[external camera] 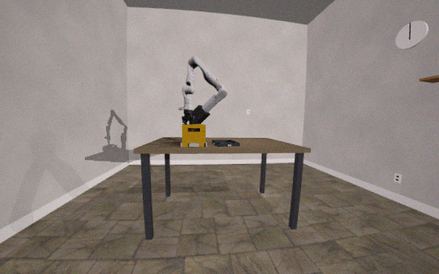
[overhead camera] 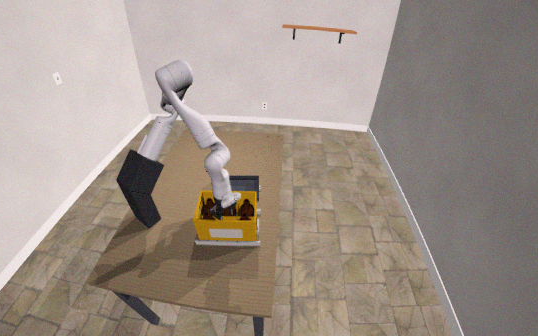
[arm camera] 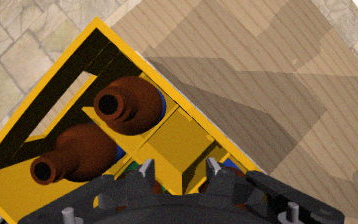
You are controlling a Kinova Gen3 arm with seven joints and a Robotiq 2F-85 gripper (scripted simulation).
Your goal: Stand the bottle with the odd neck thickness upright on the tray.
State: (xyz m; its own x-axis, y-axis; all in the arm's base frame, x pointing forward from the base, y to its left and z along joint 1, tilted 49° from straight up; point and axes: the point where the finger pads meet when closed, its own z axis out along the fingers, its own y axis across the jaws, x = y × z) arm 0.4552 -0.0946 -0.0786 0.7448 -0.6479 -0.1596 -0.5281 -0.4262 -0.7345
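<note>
Now: the yellow crate 7 cm below my hand, 4 cm to the left of it and 1 cm behind it. From my hand the other things lie so: dark grey tray 33 cm to the left, 14 cm below, 3 cm behind.
</note>
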